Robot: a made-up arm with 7 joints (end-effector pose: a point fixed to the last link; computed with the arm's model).
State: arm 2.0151 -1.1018 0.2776 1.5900 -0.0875 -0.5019 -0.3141
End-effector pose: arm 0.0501 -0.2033 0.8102 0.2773 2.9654 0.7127
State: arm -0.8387 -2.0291 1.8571 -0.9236 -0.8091 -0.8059 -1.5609
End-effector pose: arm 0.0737 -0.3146 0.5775 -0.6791 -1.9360 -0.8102
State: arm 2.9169 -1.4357 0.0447 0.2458 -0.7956 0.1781 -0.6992
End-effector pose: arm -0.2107 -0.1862 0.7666 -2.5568 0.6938 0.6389
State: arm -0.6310 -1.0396 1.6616 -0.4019 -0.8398 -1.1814 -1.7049
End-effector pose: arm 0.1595 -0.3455 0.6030 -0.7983 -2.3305 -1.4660
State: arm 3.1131 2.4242 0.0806 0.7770 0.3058 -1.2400 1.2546
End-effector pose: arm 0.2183 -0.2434 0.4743 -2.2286 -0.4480 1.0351
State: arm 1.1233 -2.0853 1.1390 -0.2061 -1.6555 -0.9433 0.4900
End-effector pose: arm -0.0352 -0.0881 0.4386 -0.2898 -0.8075 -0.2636
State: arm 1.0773 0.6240 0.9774 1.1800 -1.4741 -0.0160 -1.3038
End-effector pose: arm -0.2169 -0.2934 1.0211 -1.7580 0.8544 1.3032
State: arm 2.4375 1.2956 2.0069 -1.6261 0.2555 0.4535 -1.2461
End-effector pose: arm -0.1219 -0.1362 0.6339 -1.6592 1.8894 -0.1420
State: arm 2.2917 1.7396 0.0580 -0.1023 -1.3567 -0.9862 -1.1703
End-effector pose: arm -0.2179 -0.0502 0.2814 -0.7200 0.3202 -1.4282
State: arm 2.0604 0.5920 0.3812 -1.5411 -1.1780 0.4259 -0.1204
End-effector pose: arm -0.1629 -0.4746 0.4553 -1.8532 -1.5174 -1.1239
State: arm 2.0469 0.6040 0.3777 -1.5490 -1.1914 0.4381 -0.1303
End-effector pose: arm -0.1626 -0.4745 0.4573 -1.8428 -1.5351 -1.1518
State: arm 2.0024 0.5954 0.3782 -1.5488 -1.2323 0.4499 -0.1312
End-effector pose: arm -0.1726 -0.4731 0.4630 -1.8592 -1.4988 -1.1390
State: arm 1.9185 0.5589 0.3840 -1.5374 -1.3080 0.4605 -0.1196
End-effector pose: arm -0.1961 -0.4692 0.4753 -1.9131 -1.3895 -1.0722
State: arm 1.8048 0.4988 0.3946 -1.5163 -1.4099 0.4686 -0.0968
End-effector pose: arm -0.2302 -0.4618 0.4969 -1.9987 -1.2165 -0.9609
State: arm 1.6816 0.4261 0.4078 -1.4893 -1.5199 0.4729 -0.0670
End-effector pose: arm -0.2673 -0.4504 0.5285 -2.0992 -1.0087 -0.8263
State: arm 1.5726 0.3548 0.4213 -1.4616 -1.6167 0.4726 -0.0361
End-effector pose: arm -0.2983 -0.4366 0.5644 -2.1926 -0.8066 -0.6938
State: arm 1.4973 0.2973 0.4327 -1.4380 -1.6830 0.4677 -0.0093
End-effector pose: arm -0.3184 -0.4242 0.5949 -2.2608 -0.6471 -0.5856
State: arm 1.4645 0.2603 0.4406 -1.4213 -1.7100 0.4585 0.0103
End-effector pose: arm -0.3282 -0.4168 0.6124 -2.2960 -0.5504 -0.5130
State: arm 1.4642 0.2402 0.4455 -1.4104 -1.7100 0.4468 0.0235
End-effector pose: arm -0.3320 -0.4140 0.6178 -2.3063 -0.5033 -0.4733
